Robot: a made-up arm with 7 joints.
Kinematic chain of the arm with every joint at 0, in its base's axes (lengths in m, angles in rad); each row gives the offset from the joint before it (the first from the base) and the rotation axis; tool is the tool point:
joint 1: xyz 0 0 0.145 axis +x
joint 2: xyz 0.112 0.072 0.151 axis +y
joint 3: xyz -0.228 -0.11 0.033 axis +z
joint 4: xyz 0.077 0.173 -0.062 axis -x
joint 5: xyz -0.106 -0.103 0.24 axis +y
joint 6: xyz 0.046 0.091 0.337 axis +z
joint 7: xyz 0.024 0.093 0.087 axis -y
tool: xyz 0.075 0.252 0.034
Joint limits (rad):
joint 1: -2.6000..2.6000
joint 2: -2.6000..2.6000
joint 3: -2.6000..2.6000
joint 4: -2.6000..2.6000
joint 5: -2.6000..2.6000
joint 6: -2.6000..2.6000
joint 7: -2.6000..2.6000
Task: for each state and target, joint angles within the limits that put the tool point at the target. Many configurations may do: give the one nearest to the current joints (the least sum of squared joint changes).
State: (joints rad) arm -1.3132 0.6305 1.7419 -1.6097 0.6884 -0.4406 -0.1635
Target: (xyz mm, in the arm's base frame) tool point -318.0 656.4 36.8
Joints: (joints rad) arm -1.1512 0.4169 2.1441 -1.4309 1.0981 -0.6277 -0.1767
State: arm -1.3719 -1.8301 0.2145 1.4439 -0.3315 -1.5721 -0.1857
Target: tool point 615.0 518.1 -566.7
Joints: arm -1.0208 -2.1097 0.2622 2.0527 -0.4509 -1.3087 -0.1236
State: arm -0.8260 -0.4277 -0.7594 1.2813 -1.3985 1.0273 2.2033
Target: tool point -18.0 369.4 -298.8
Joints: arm -0.7203 -0.5029 -1.0683 1.2503 -1.3714 0.9446 2.2311
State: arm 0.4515 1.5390 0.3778 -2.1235 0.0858 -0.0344 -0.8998
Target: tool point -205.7 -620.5 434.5
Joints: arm 0.2498 1.5929 -0.0152 -2.4818 -0.2428 0.1718 -0.8277
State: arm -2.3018 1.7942 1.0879 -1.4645 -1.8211 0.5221 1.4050
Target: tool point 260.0 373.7 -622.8
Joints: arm -2.4919 1.5158 0.6929 -1.5641 -2.3898 0.8224 1.5544
